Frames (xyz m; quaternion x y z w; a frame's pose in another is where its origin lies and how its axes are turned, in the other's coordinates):
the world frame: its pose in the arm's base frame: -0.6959 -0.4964 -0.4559 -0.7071 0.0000 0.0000 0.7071
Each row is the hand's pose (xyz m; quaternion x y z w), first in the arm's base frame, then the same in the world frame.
Working: the arm's base frame: its pose in the world frame: 0.6959 -0.4559 0.4964 0.7071 0.0000 0.0000 0.7071

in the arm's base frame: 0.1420 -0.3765 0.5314 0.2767 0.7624 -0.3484 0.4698
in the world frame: 0.8379 -0.9873 0.1199 0.5279 0.7855 0.2928 0.1365
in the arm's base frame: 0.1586 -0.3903 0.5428 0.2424 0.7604 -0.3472 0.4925
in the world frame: 0.8545 -0.9987 0.1061 0.5196 0.7832 0.2922 0.1768
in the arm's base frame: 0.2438 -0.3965 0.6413 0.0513 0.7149 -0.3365 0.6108
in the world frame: 0.9397 -1.0972 0.0999 0.4682 0.7434 0.2676 0.3956
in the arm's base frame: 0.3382 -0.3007 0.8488 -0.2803 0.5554 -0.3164 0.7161
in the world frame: 1.0341 -1.3047 0.1957 0.3082 0.6165 0.1690 0.7046
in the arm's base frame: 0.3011 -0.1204 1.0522 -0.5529 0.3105 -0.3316 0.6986
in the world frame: 0.9970 -1.5081 0.3760 0.1030 0.4540 -0.0149 0.8849
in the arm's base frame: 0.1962 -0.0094 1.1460 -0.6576 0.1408 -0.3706 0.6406
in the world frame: 0.8921 -1.6019 0.4870 -0.0120 0.3616 -0.1625 0.9180
